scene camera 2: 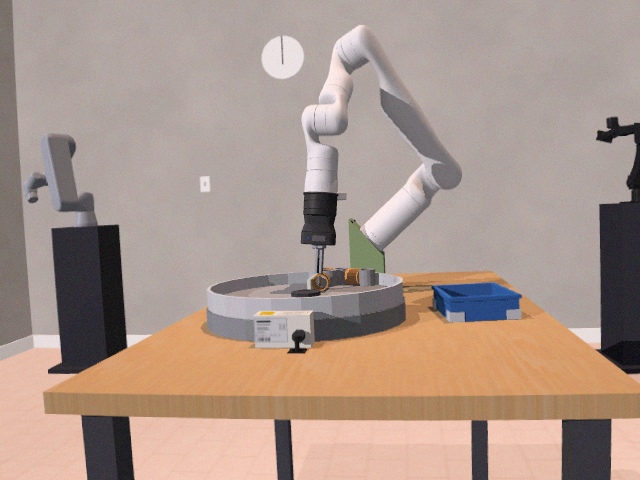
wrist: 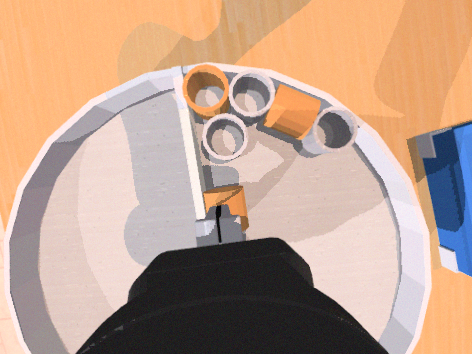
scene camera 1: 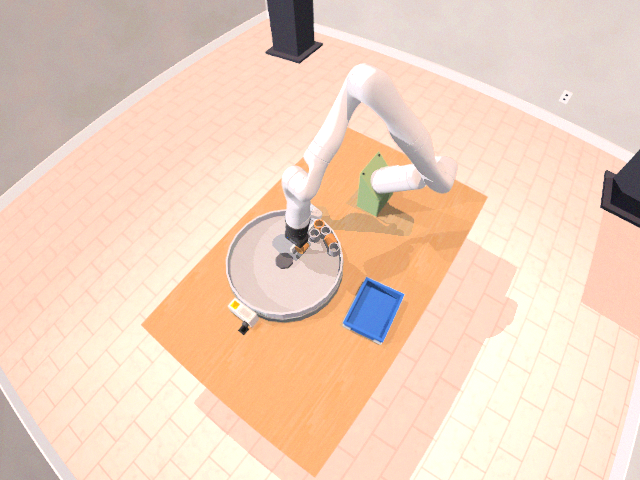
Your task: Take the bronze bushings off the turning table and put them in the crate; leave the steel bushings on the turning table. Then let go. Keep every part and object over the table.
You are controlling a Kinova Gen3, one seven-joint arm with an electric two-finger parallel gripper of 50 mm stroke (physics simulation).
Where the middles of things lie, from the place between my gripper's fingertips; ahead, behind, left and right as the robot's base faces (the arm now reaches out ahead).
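The blue crate (scene camera 2: 477, 301) sits 70 mm below my hand, and I find it 60 mm ahead of that hand and 340 mm to the left of it.
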